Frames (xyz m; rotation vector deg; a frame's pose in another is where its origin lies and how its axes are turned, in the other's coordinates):
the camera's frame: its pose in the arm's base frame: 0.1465 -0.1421 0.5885 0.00 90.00 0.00
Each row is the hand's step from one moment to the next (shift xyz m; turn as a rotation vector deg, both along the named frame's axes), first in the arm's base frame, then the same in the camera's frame.
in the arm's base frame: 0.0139 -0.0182 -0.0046 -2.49 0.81 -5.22
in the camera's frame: 0.0046 -0.0182 0.0139 5.22 0.81 -2.49
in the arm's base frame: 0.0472 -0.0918 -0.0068 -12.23 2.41 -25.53
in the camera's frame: 0.0068 -0.0918 0.0472 25.53 2.41 -12.23
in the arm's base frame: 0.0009 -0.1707 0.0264 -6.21 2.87 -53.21
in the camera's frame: -0.0264 -0.1707 0.0009 53.21 2.87 -6.21
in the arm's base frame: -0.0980 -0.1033 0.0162 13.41 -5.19 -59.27
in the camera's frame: -0.0162 -0.1033 -0.0980 59.27 -5.19 13.41
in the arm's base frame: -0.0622 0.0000 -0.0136 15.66 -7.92 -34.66
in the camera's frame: 0.0136 0.0000 -0.0622 34.66 -7.92 15.66
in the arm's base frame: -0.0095 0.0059 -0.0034 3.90 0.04 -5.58
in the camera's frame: 0.0034 0.0059 -0.0095 5.58 0.04 3.90
